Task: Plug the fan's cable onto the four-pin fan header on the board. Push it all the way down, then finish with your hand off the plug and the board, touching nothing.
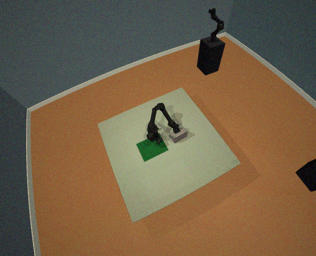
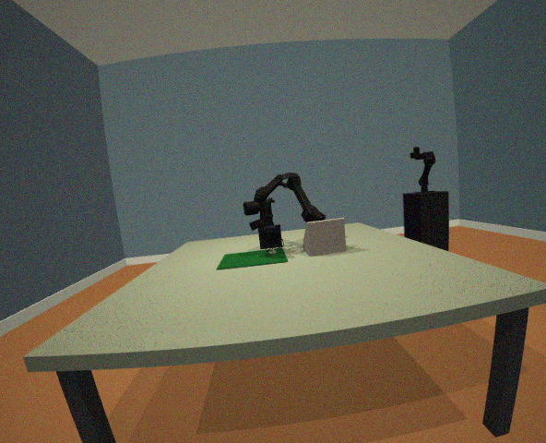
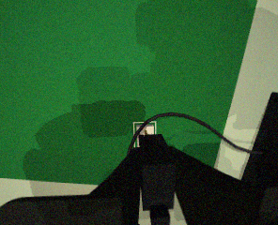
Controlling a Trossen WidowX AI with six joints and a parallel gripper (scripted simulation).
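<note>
Now: the white header 5 cm below my gripper tip and 1 cm behind it. From my gripper tip the other things lie so: green board 8 cm ahead, 6 cm below, 5 cm to the left; then dark fan plug 1 cm behind, 1 cm above; then black fan 13 cm to the right, 1 cm behind, 1 cm above.
</note>
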